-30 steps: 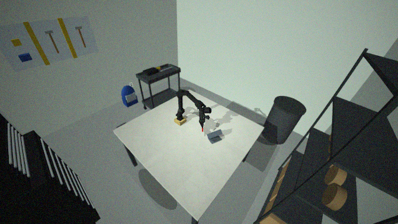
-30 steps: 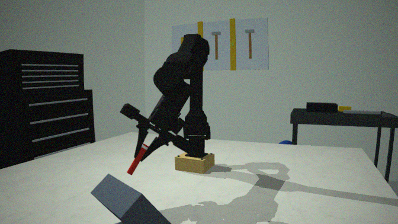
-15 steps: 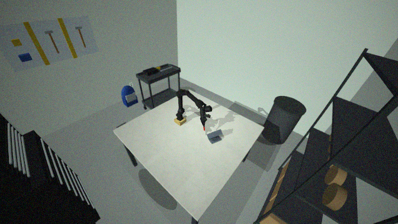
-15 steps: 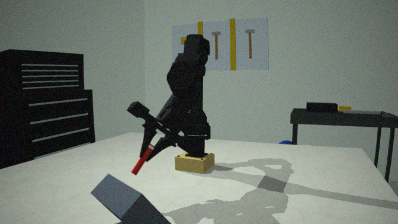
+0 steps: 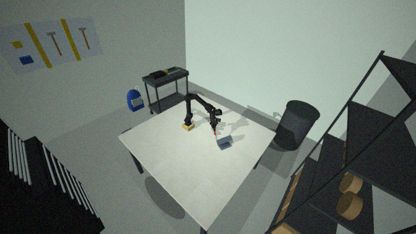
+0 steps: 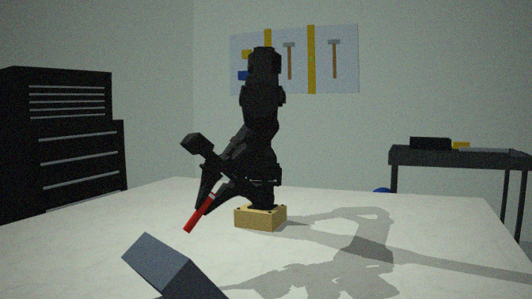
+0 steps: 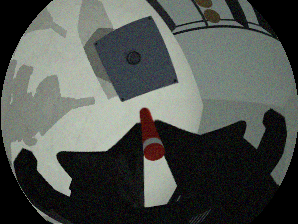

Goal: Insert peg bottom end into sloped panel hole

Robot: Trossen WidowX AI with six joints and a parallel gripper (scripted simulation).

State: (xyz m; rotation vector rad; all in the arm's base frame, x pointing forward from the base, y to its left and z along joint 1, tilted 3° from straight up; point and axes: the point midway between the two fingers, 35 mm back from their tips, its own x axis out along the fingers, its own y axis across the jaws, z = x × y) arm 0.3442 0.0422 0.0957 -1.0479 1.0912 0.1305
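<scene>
My gripper tip is 11 cm short of the grey sloped panel, 7 cm above it and 2 cm to the right of it. Also, from my gripper tip: red peg (1 cm to the left, 1 cm behind, 1 cm above).
</scene>
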